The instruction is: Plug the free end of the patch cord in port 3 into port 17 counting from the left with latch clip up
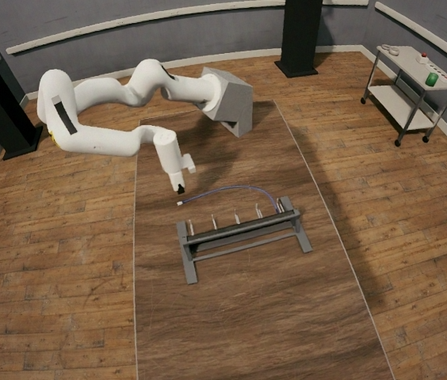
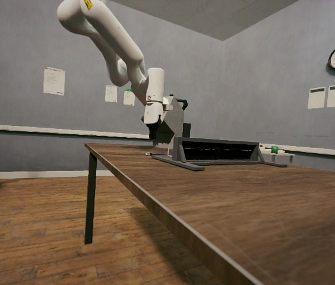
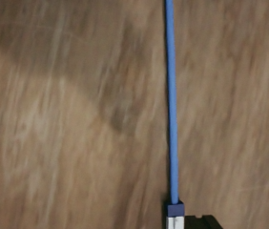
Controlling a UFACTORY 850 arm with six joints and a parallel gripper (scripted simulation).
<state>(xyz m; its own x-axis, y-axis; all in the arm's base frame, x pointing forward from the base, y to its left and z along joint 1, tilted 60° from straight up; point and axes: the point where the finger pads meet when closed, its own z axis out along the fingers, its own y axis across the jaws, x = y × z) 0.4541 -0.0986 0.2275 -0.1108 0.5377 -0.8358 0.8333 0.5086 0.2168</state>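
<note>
Now: the white plug 20 mm to the right of my hand and 90 mm below it.
</note>
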